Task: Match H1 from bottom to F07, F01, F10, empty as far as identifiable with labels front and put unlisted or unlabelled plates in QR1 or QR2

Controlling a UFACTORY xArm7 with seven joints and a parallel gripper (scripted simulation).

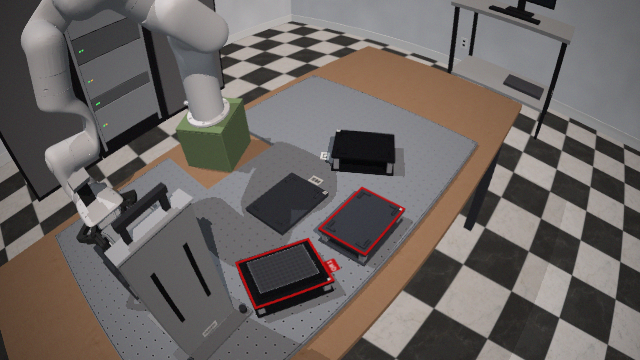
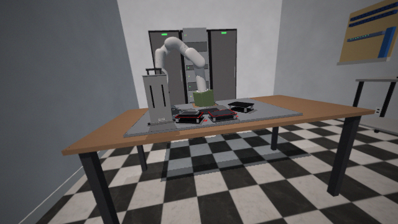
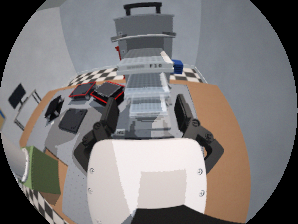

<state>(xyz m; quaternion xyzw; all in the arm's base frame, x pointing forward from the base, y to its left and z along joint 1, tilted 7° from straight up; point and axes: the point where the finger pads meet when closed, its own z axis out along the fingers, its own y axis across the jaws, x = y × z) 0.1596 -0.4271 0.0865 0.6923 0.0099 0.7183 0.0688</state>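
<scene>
My gripper is now 100 mm short of the pale well plate, 10 mm to the left of it and 20 mm above it. Round my hand: dark plate (250 mm ahead, 170 mm to the left, 120 mm below).
</scene>
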